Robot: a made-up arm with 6 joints.
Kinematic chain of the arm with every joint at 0, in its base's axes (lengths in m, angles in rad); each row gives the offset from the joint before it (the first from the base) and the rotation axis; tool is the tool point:
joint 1: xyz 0 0 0.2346 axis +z
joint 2: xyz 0 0 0 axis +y
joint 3: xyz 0 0 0.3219 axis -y
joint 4: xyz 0 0 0 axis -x
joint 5: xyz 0.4 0 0 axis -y
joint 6: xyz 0 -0.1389 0 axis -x
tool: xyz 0 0 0
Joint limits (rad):
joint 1: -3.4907..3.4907
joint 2: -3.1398..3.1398
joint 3: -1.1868..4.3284
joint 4: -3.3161..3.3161
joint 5: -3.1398..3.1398
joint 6: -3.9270..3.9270
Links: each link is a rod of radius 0.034 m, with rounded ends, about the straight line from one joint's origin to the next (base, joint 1, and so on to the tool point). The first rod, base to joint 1, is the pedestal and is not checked.
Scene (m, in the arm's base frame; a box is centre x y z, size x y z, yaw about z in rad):
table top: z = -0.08
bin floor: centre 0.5 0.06 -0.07 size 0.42 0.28 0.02 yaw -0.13
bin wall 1: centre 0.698 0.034 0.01 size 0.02 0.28 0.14 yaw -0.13
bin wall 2: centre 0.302 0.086 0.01 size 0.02 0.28 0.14 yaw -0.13
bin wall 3: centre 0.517 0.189 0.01 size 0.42 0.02 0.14 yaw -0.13
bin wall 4: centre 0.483 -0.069 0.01 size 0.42 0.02 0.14 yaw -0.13
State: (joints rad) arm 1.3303 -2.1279 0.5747 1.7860 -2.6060 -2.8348
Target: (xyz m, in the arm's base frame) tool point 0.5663 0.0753 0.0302
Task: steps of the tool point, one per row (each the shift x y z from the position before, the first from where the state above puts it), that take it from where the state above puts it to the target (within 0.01 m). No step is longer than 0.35 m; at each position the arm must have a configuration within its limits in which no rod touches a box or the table.
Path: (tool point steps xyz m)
1: 0.1549 -0.0574 0.1104
2: 0.1658 0.0048 0.1174
3: 0.1496 0.0663 0.1178
4: 0.1091 0.1148 0.1114
5: 0.0531 0.1406 0.0986
6: 0.1719 0.1089 -0.2251
7: 0.0433 0.1834 -0.2262
8: -0.0875 0.1799 -0.1857

